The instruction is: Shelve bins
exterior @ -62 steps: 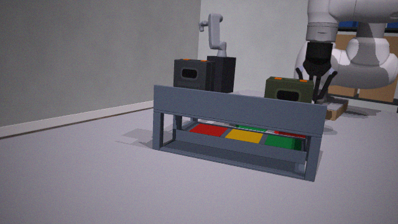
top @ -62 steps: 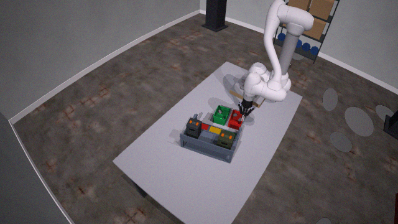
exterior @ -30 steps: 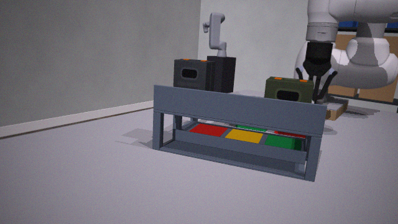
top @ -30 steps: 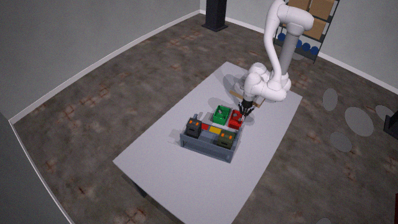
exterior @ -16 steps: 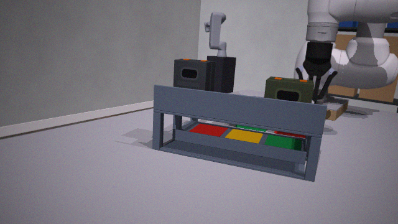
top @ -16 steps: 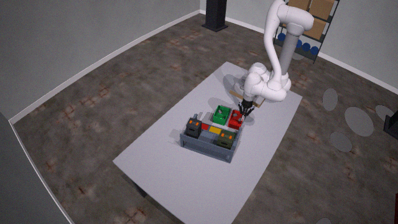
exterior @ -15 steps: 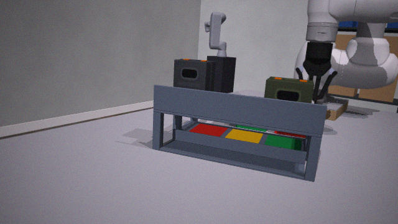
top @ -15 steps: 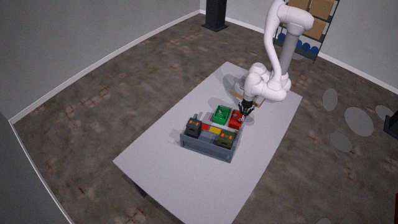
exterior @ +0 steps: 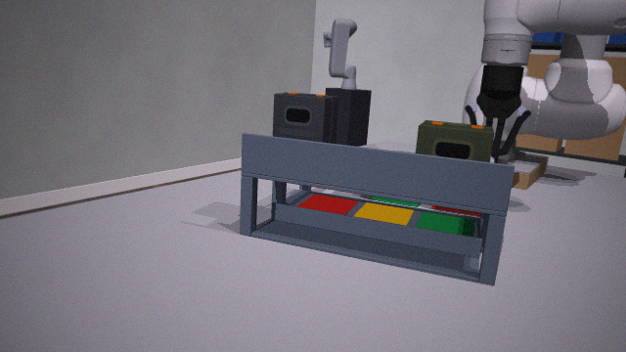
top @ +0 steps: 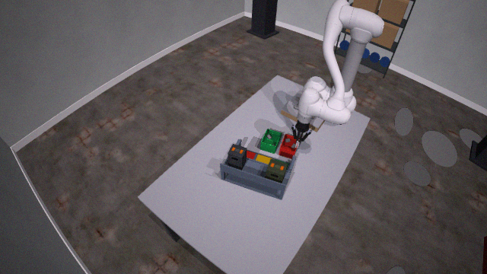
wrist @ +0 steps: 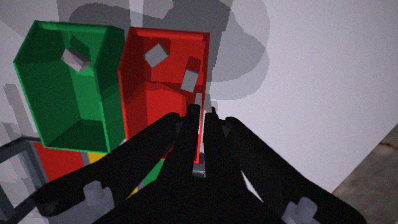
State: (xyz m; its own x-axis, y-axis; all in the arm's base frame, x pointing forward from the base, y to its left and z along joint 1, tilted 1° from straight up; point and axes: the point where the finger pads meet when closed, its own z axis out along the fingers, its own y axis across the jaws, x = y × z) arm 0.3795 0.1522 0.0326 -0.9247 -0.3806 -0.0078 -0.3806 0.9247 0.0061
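Now: hand 10 mm short of the red bin, 50 mm to the left of it and 40 mm above it. From my hand the other things lie so: olive box: 320 mm ahead, 60 mm to the left, 70 mm above; green bin: 60 mm ahead, 160 mm to the right, 40 mm below; dark grey box: 400 mm ahead, 150 mm to the right, 80 mm above.
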